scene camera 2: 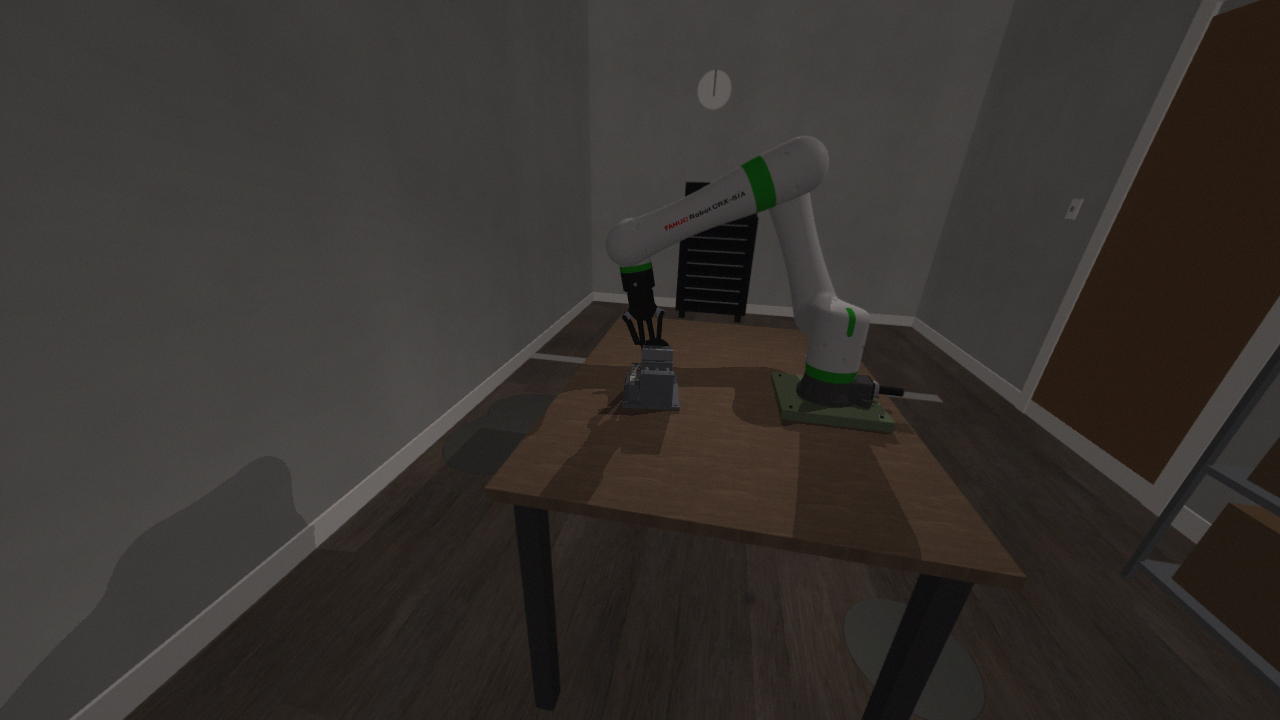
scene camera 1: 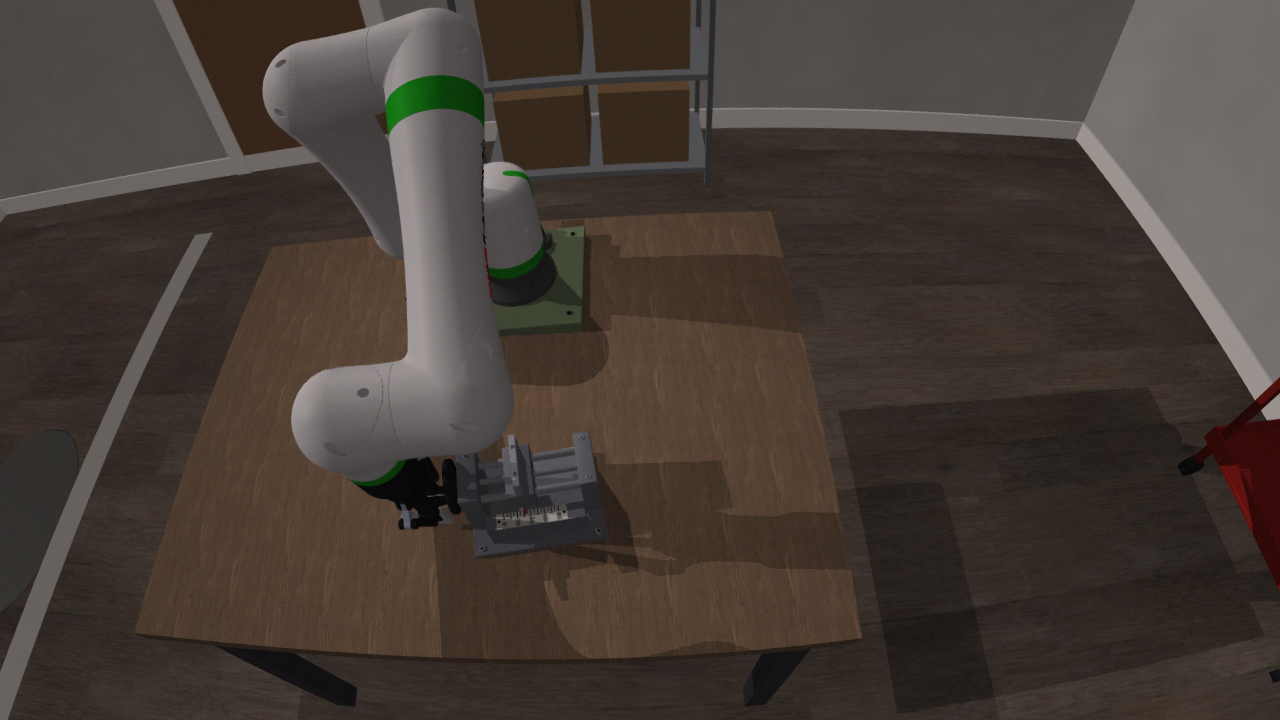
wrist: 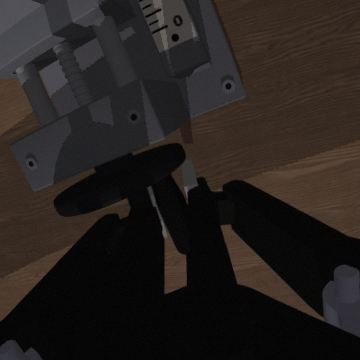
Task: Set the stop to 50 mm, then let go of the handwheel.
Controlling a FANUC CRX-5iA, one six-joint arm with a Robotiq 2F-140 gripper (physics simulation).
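Frame: origin at the arm's base, x back, y down, z right, level; millimetres.
Seen in the pictures: gripper, fingertip midpoint: (scene camera 1: 445, 513) (wrist: 174, 179); arm's base, link origin: (scene camera 2: 824, 394) (scene camera 1: 518, 277).
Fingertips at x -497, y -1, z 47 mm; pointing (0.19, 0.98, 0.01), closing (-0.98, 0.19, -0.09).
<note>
Offsets run from my fingertips to a thing's top centre. "*": to the spot under its first point. Level surfaces: height alone.
The grey stop fixture (scene camera 1: 474, 534) (scene camera 2: 656, 391) (wrist: 100, 122) sits on the table. Its upright stop block @(dx +36, dy -104, dz -124 mm) (scene camera 1: 514, 467) (wrist: 30, 30) rides on two rods and a screw. A red pointer @(dx -3, dy -36, dz -133 mm) (scene camera 1: 524, 511) stands somewhat left of the middle of the white scale @(* dx -12, dy -35, dz -177 mm) (scene camera 1: 554, 516) (wrist: 167, 22) in scene camera 1; the numbers there are too small to read. In the wrist view the scale's 0 end is nearest the handwheel. The black handwheel @(* dx +4, dy -85, dz -32 mm) (scene camera 1: 450, 486) (wrist: 120, 179) is on the fixture's end face. My gripper (scene camera 1: 440, 505) (wrist: 174, 179) is shut on the handwheel's crank handle, partly hidden between the dark fingers.
The wooden table @(dy +21 mm) (scene camera 1: 698, 385) (scene camera 2: 716, 465) carries the arm's green base plate (scene camera 1: 568, 286) (scene camera 2: 832, 414) behind the fixture. A shelf rack (scene camera 1: 708, 107) stands beyond the table, a red object (scene camera 1: 1253, 483) at the far right, and a black drawer cabinet (scene camera 2: 714, 273) at the back.
</note>
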